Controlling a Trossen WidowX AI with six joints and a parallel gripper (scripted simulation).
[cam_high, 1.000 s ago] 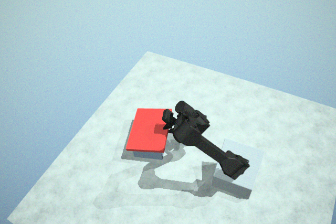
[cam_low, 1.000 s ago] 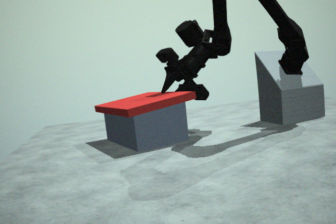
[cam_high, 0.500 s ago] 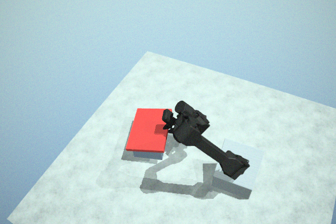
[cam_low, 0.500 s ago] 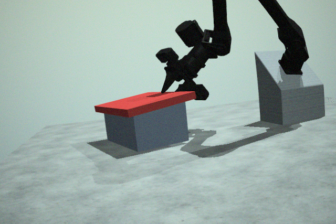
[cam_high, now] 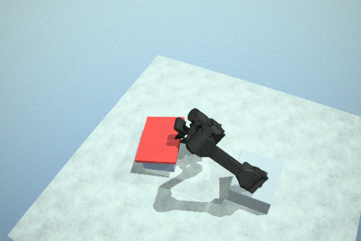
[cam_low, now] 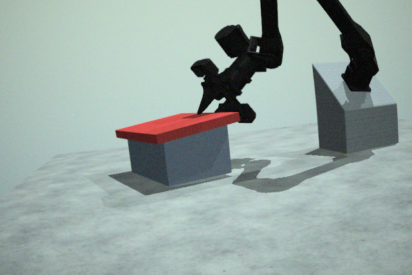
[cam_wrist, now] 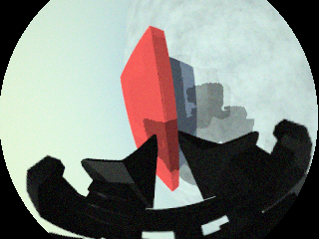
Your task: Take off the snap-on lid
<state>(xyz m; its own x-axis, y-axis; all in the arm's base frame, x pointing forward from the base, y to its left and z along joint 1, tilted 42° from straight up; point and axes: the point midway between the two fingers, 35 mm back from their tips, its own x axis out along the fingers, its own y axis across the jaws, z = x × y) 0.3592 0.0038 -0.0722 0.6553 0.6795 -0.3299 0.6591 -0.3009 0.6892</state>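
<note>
Now: the red lid 7 cm ahead of my gripper tip and 3 cm to the left of it. Round my gripper tip: blue-grey storage box (7 cm ahead, 3 cm to the left, 6 cm below).
</note>
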